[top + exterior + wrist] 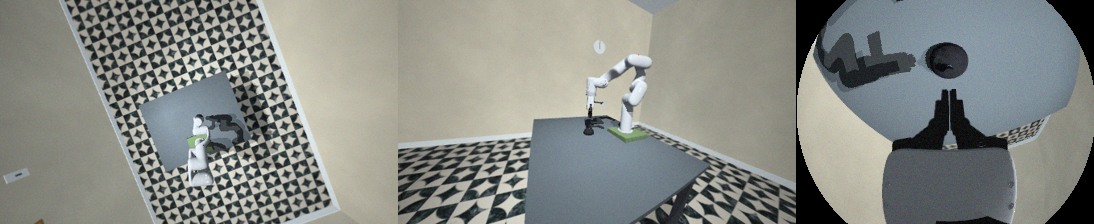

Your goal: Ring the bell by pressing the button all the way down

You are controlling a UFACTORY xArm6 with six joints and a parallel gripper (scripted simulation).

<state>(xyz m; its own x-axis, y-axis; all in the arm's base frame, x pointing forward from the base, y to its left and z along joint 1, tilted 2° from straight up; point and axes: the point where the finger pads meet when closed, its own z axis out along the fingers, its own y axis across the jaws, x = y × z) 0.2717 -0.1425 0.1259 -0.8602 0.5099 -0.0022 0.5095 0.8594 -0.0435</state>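
Right now the bell is 11 cm below my hand.
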